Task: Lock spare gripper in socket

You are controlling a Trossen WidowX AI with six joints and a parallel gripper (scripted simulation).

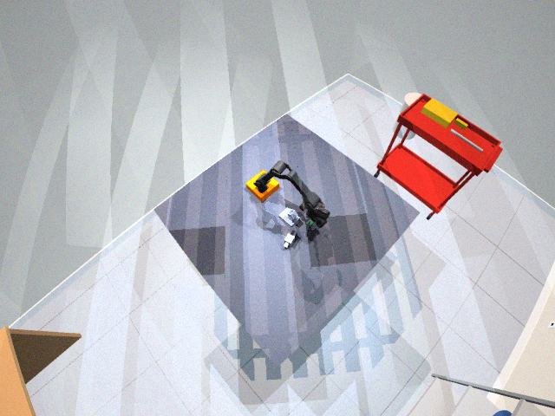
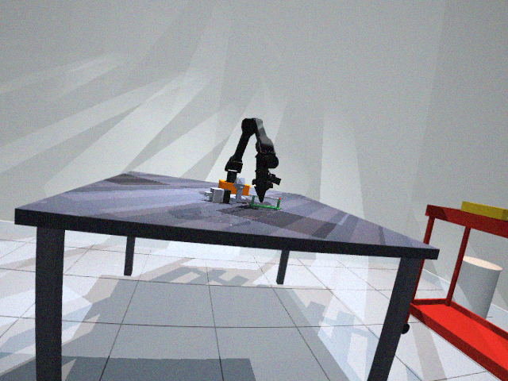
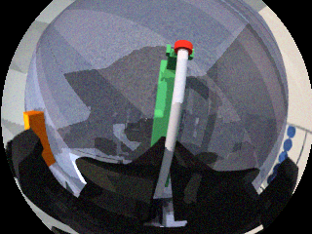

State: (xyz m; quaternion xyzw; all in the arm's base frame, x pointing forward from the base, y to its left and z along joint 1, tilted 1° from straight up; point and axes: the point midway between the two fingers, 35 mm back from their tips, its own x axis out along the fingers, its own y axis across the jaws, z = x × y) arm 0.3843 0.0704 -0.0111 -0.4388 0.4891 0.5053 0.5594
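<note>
The green cradle lies 20 mm to the left of my gripper tip. Round my gripper tip: spare gripper 10 mm behind, 200 mm to the right, 10 mm above; mount 110 mm behind, 90 mm to the right, 30 mm above.
</note>
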